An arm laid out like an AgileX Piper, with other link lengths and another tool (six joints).
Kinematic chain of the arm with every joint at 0, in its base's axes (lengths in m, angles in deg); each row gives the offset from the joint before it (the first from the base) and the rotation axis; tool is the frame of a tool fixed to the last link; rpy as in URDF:
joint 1: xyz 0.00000 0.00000 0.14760 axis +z
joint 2: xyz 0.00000 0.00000 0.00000 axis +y
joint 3: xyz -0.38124 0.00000 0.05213 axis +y
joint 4: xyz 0.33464 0.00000 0.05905 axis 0.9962 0 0.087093
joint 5: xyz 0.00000 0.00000 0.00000 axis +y
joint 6: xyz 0.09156 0.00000 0.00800 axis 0.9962 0 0.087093
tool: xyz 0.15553 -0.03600 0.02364 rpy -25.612 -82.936 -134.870
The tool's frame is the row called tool.
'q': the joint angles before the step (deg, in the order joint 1, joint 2, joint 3, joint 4, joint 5, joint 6). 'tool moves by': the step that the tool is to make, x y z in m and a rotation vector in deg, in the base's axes. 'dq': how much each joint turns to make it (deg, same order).
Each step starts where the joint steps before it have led.
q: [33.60 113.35 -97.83 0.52 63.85 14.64]
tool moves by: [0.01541 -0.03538 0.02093 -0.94 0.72 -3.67]
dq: [-3.44 -0.01 -3.70 -0.52 4.81 0.35]
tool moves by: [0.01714 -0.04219 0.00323 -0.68 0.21 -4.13]
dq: [-4.12 0.01 -0.59 -0.52 1.09 0.06]
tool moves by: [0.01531 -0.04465 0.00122 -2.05 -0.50 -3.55]
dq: [-3.68 0.00 0.00 -2.11 0.39 0.09]
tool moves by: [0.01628 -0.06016 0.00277 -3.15 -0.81 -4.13]
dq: [-4.72 -0.01 0.01 -3.19 0.30 -0.28]
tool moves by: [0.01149 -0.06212 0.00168 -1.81 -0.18 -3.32]
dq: [-5.55 0.01 -0.01 -1.30 0.06 -2.17]
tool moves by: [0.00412 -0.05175 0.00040 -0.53 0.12 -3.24]
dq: [-4.92 0.00 -0.01 -0.10 0.01 -1.73]
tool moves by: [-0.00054 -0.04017 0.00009 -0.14 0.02 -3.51]
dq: [-3.79 0.00 0.01 -0.07 -0.01 -0.28]
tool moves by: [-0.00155 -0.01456 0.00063 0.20 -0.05 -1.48]
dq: [-1.46 -0.13 0.08 0.20 0.00 0.00]
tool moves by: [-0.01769 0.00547 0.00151 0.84 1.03 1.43]
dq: [0.11 -2.54 3.37 1.22 0.01 -1.51]
